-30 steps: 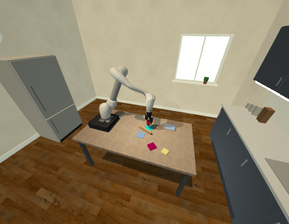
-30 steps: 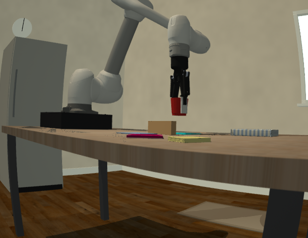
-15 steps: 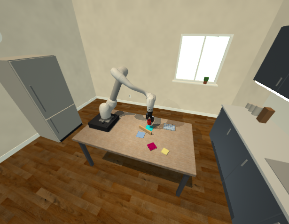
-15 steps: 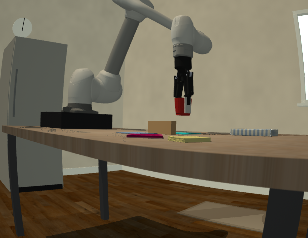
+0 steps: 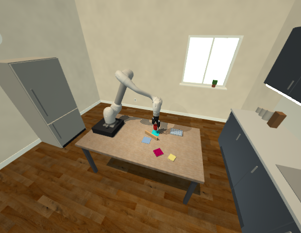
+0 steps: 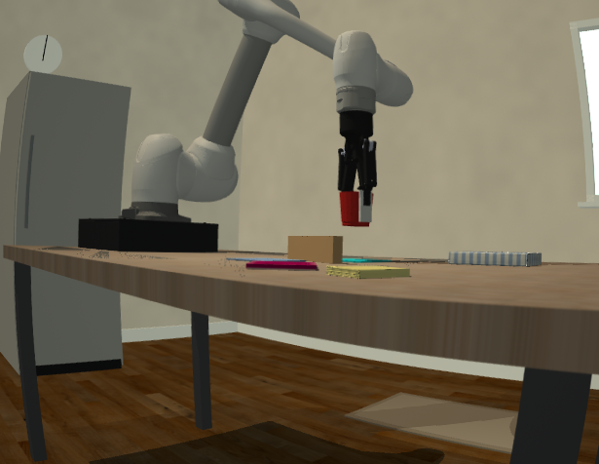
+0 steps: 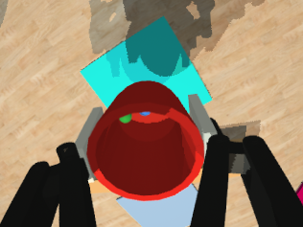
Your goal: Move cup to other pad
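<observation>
Right now my hand is 12 cm above the teal pad. The rest, counted from my hand: light blue pad: 10 cm behind, 18 cm to the right, 12 cm below; wooden rail: 5 cm behind, 9 cm to the right, 10 cm below; red cup: 2 cm below.
</observation>
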